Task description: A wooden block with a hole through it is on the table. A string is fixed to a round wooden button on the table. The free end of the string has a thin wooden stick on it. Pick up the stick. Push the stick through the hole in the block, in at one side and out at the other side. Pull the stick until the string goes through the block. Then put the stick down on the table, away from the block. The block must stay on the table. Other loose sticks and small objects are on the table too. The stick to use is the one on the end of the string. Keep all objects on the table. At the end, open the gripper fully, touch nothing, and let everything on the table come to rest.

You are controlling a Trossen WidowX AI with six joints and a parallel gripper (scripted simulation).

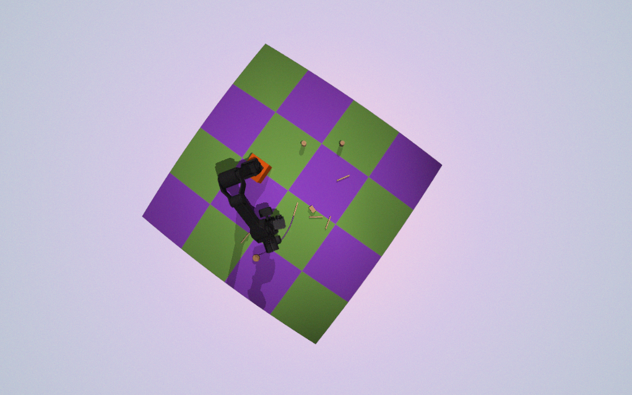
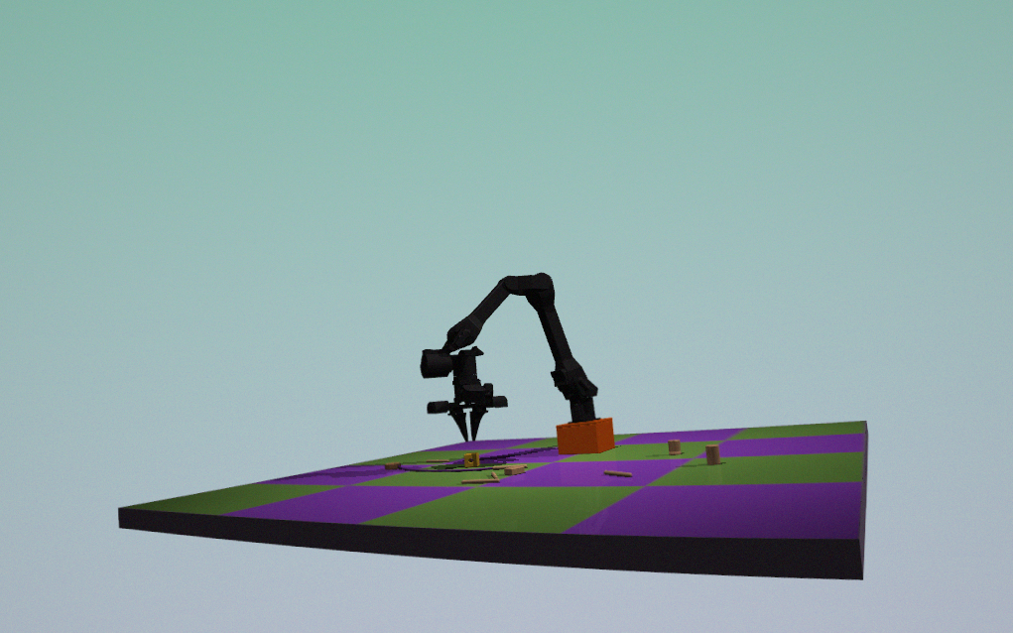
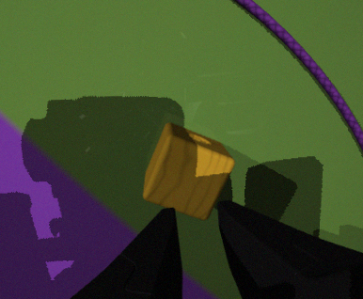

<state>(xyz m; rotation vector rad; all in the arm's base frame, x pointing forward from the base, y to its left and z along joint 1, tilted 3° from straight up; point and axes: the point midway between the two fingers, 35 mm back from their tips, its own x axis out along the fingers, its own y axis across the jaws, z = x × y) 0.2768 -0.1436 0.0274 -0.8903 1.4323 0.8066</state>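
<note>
Right now the thin wooden stick is 30 mm ahead of my gripper tip, 120 mm to the left of it and 60 mm below it. Also, from my gripper tip: round wooden button: 60 mm ahead, 220 mm to the right, 50 mm below; then small wooden piece: 90 mm ahead, 200 mm to the left, 50 mm below.
</note>
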